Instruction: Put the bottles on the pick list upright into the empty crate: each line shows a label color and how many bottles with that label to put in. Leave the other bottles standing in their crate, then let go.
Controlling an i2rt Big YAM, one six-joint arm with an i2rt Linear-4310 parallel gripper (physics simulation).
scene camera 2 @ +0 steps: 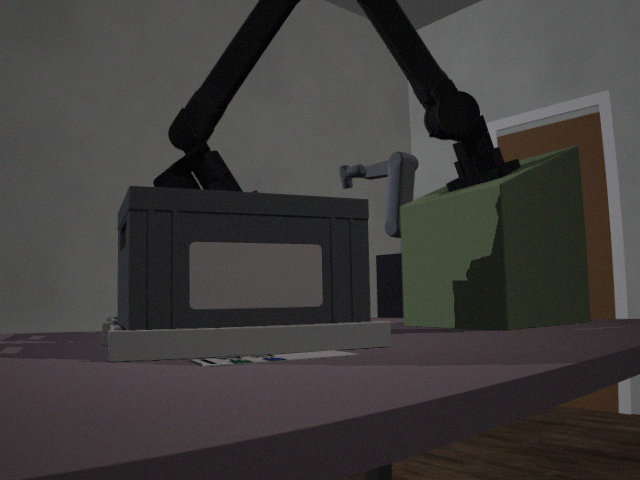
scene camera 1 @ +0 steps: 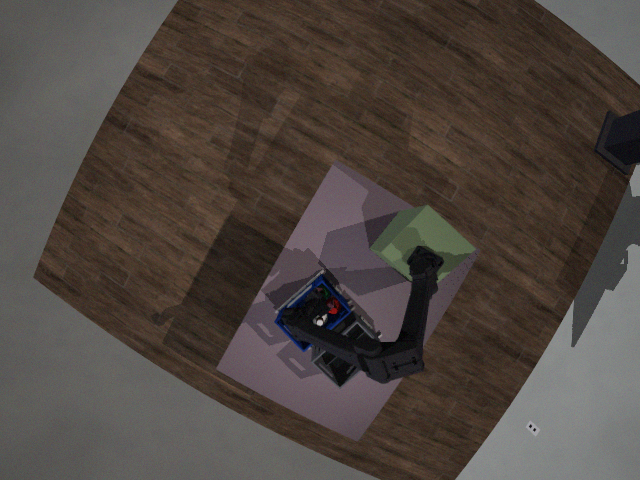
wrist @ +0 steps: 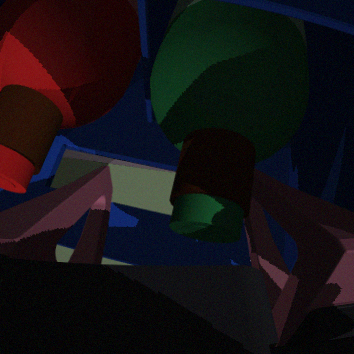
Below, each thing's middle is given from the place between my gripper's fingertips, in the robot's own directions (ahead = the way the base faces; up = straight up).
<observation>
I see my gripper 1 cm short of the green-labelled bottle (wrist: pixel 228 91), 2 cm to the left of it and 5 cm above it. The rest, counted from my hand: pick list (scene camera 2: pixel 227 361) 25 cm ahead, 34 cm to the left, 13 cm below; then red-labelled bottle (wrist: pixel 70 70) 5 cm ahead, 5 cm to the left, 5 cm below.
</observation>
